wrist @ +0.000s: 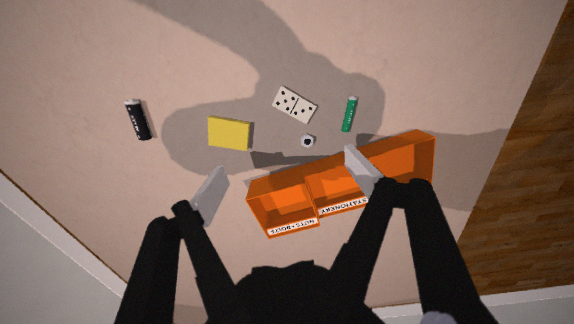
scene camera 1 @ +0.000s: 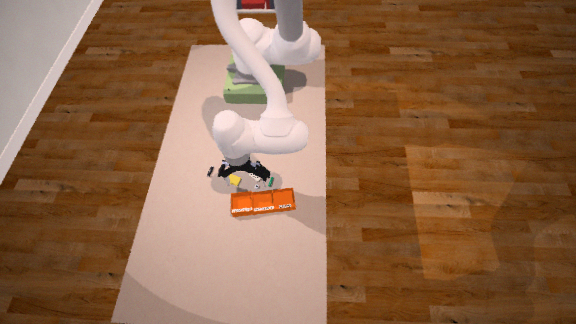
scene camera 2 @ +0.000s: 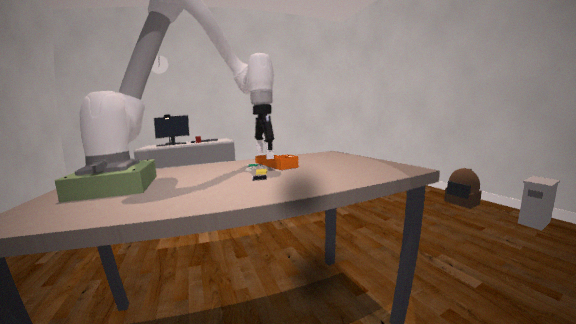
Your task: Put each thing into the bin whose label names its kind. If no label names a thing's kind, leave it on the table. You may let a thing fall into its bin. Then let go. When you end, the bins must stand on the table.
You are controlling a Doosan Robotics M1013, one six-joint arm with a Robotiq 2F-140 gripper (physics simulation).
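Places are measured from the arm's base along level axes (x back, y right, z up), in centimetres.
Pixels of known places: gripper, fingertip midpoint: (wrist: 284, 165) (scene camera 1: 246, 183) (scene camera 2: 264, 156); arm's base, origin of the base link: (scene camera 2: 109, 168).
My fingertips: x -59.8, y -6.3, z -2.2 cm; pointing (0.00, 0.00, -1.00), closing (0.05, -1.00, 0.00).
Observation:
Ahead of a thing's pixels: the offset from my fingertips to its middle. Level surfaces: height alone.
The orange three-part bin {dx -6.2, dy -7.3, dz -2.8 cm} (scene camera 1: 273, 199) (scene camera 2: 287, 162) (wrist: 300, 173) stands on the table. Its labels read NUTS+BOLTS and STATIONERY in the wrist view; a finger hides the third, which is blurred in scene camera 1. Behind it lie a yellow block {dx +3.3, dy +7.0, dz -4.6 cm} (scene camera 1: 235, 180) (scene camera 2: 261, 171) (wrist: 228, 133), a white domino {dx +5.8, dy -2.0, dz -4.7 cm} (wrist: 295, 104), a metal nut {dx +0.9, dy -3.3, dz -4.7 cm} (scene camera 1: 257, 186) (wrist: 307, 140) and a green battery {dx +3.8, dy -8.9, dz -4.6 cm} (scene camera 1: 271, 181) (scene camera 2: 253, 165) (wrist: 349, 114). A black battery {dx +6.5, dy +17.8, dz -4.4 cm} (scene camera 1: 210, 171) (scene camera 2: 259, 178) (wrist: 138, 121) lies apart. My gripper (scene camera 1: 246, 179) (scene camera 2: 265, 151) (wrist: 284, 165) is open and empty, above the bin's near-object side.
The arm's green base block (scene camera 1: 245, 95) (scene camera 2: 107, 182) stands at the other end of the table {dz -5.1 cm} (scene camera 1: 225, 260) (scene camera 2: 350, 170). A desk (scene camera 2: 200, 155) with a monitor (scene camera 2: 171, 126) is behind the table.

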